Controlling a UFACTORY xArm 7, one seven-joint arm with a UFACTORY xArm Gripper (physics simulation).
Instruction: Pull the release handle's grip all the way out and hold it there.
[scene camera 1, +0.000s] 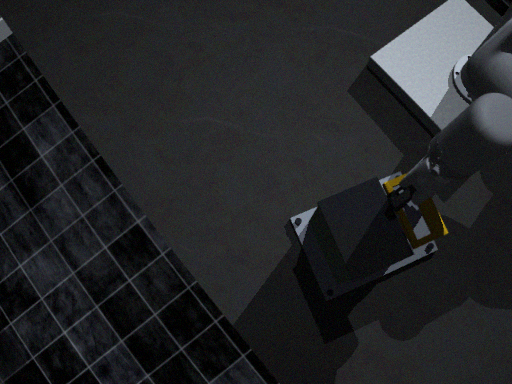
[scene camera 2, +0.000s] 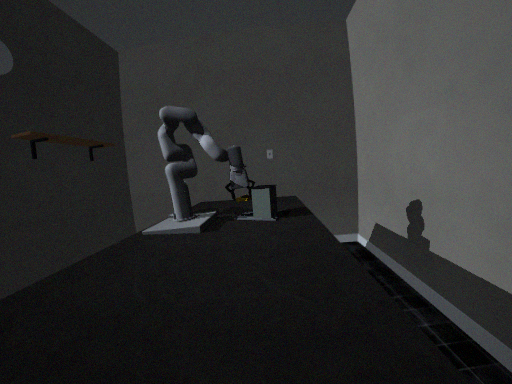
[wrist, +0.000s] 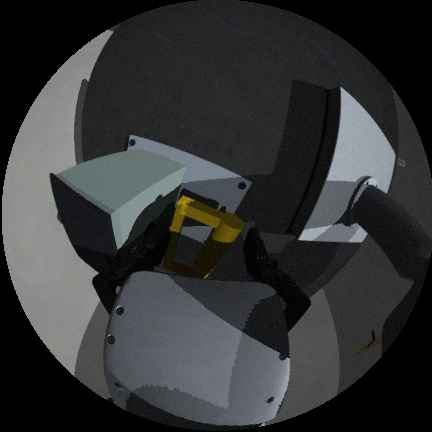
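Observation:
The release handle, a yellow rectangular frame with a thick round grip bar (scene camera 1: 434, 215) (scene camera 2: 242, 199) (wrist: 227, 231), stands out from one side of a grey-green box (scene camera 1: 360, 220) (scene camera 2: 262, 202) (wrist: 125, 175). The box sits on a light base plate (scene camera 2: 256, 218) (wrist: 210, 172) with dark corner bolts. My gripper (scene camera 2: 242, 197) (wrist: 207, 232) is open and empty, pointing down at the handle. In the wrist view one finger is on the box side of the yellow frame and the other is beyond the grip bar, apart from it. The fingertips' exact height against the bar is hard to tell.
The arm's pale square mounting slab (scene camera 1: 425, 60) (scene camera 2: 180, 223) (wrist: 362, 145) lies to the side of the box. The box stands close beside the inner finger. A wooden wall shelf (scene camera 2: 65, 140) is at the left in scene camera 2. Dark tiled floor (scene camera 1: 75, 210) lies past the table edge.

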